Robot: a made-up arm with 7 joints.
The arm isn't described. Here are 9 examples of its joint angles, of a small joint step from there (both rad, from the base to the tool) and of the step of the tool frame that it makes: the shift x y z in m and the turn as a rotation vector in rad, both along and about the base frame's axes.
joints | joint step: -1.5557 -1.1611 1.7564 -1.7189 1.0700 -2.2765 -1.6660 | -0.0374 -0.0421 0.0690 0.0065 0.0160 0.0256 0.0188
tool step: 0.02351 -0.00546 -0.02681 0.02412 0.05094 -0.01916
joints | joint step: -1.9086 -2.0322 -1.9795 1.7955 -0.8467 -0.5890 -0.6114 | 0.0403 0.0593 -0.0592 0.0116 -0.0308 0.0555 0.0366
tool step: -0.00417 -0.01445 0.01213 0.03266 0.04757 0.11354
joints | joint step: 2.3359 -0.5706 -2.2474 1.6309 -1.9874 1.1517 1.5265 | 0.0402 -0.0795 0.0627 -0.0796 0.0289 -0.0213 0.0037
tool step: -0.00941 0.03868 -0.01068 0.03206 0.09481 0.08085
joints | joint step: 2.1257 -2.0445 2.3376 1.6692 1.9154 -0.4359 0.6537 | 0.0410 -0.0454 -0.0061 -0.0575 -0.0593 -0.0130 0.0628
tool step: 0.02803 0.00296 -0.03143 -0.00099 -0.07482 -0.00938
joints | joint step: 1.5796 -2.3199 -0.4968 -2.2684 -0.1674 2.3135 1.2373 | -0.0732 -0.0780 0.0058 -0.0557 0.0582 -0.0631 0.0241
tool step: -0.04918 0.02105 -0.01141 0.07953 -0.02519 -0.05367
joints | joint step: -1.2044 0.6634 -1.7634 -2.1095 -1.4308 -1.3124 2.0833 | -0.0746 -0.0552 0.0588 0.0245 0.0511 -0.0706 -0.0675
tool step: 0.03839 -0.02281 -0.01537 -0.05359 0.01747 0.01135
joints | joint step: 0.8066 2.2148 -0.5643 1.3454 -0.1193 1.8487 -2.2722 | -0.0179 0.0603 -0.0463 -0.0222 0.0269 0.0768 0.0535
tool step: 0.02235 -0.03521 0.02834 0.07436 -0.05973 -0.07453
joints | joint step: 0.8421 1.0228 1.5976 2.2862 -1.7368 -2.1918 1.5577 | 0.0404 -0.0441 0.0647 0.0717 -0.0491 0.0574 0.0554
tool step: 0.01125 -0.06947 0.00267 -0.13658 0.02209 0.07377
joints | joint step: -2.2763 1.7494 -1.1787 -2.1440 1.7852 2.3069 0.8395 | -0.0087 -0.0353 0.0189 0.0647 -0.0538 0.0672 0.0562
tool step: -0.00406 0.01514 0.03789 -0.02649 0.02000 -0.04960
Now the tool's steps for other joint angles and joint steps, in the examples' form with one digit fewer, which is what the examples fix.
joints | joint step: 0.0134 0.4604 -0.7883 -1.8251 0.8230 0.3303 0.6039 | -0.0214 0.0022 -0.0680 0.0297 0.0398 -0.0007 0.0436
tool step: -0.0098 -0.0129 -0.0147 0.0646 -0.0154 -0.0391
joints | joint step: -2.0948 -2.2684 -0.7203 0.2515 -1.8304 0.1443 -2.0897 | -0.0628 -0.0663 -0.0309 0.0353 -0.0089 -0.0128 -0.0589
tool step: -0.0006 0.0031 -0.0135 -0.0387 -0.1109 -0.0187
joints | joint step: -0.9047 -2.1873 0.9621 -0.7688 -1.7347 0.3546 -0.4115 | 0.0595 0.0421 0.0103 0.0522 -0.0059 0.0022 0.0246
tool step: -0.0134 -0.0429 0.0057 -0.0596 0.0007 0.0172
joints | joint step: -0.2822 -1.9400 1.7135 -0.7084 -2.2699 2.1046 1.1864 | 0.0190 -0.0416 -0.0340 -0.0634 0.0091 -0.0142 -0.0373
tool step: -0.0070 0.0062 -0.0141 0.1151 0.0639 0.0404
